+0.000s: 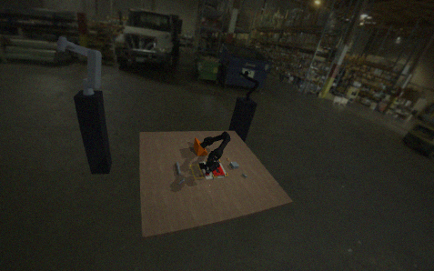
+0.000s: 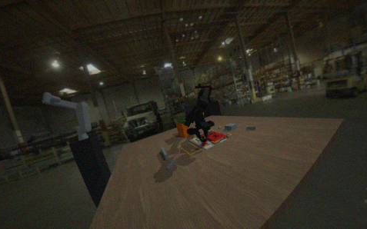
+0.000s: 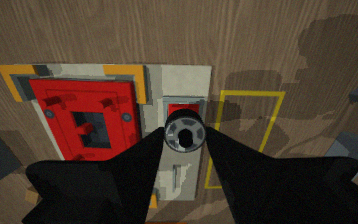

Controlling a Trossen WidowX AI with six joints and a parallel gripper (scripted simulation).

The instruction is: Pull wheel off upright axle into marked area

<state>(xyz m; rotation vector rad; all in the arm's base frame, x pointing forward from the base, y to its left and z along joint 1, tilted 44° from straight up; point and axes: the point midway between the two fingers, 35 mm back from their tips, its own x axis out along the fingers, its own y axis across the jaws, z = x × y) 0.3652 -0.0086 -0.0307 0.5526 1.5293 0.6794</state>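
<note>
The upright axle lies 1 cm below my gripper tip. The rest, counted from my gripper tip: wheel: right at my gripper tip.
</note>
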